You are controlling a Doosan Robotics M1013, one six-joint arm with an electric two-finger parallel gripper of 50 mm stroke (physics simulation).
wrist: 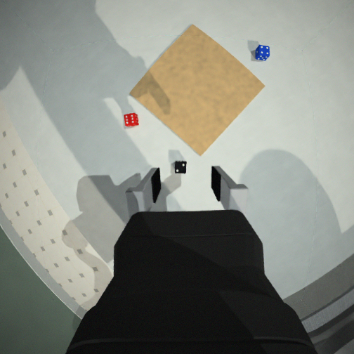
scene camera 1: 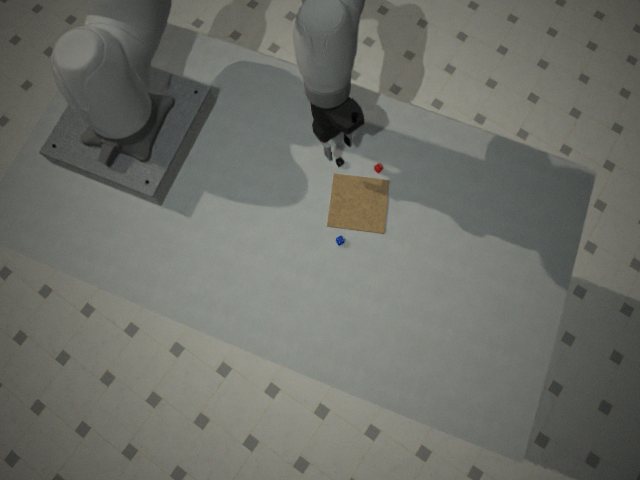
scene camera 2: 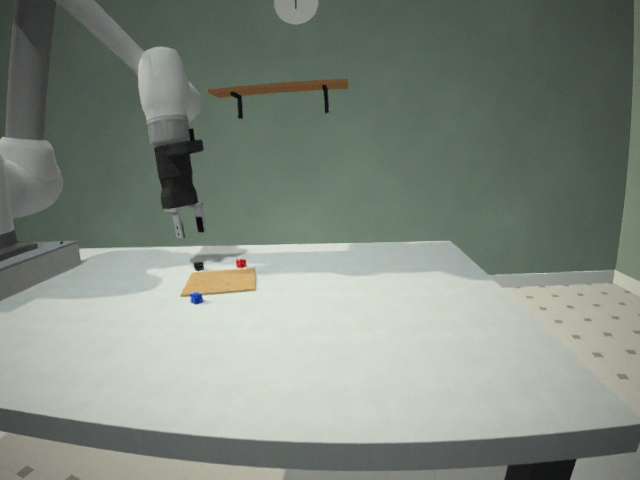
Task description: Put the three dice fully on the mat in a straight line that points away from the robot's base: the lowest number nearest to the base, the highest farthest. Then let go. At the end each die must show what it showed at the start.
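Frame: origin at the arm's base, x left, y down, z back, level; centimetres.
Seen in the pictures: gripper, between the fingertips: (scene camera 1: 338, 150) (scene camera 2: 191, 234); arm's base, origin of its link: (scene camera 1: 128, 121).
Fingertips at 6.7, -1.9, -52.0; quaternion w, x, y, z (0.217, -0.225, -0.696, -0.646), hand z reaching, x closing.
Pixels of each thing's middle, then the offset from my fingertips to it, as dx, dy, dz. Level surfaces: height alone.
- black die, middle of its body: (scene camera 2: 198, 266) (scene camera 1: 339, 162) +0.8, +7.6, -0.5
- red die, middle of its body: (scene camera 2: 241, 263) (scene camera 1: 378, 168) +2.1, +7.6, -10.2
- blue die, middle of its body: (scene camera 2: 196, 298) (scene camera 1: 339, 240) -18.9, +7.6, -6.4
- tan square mat, middle of its body: (scene camera 2: 220, 281) (scene camera 1: 358, 203) -8.1, +8.2, -8.0
- table, height of its surface: dy +8.4
The black die (scene camera 1: 339, 161) (scene camera 2: 198, 266) (wrist: 180, 167) lies on the table just off the mat, two pips up. The red die (scene camera 1: 378, 167) (scene camera 2: 240, 263) (wrist: 131, 119) lies off the mat, its six up. The blue die (scene camera 1: 339, 240) (scene camera 2: 196, 298) (wrist: 262, 52) lies off the opposite side; its top seems to be a four or five, too small to tell. The tan square mat (scene camera 1: 358, 206) (scene camera 2: 219, 283) (wrist: 210, 80) bears no die. My gripper (scene camera 1: 338, 148) (scene camera 2: 190, 232) (wrist: 185, 177) is open and empty, well above the table near the black die.
The robot's base plate (scene camera 1: 180, 116) (scene camera 2: 62, 255) stands on the table (scene camera 1: 289, 289) (scene camera 2: 330, 351) at the left of both scene views. A wooden shelf (scene camera 2: 279, 88) is on the wall behind. The arm's shadow falls across the table and a corner of the mat.
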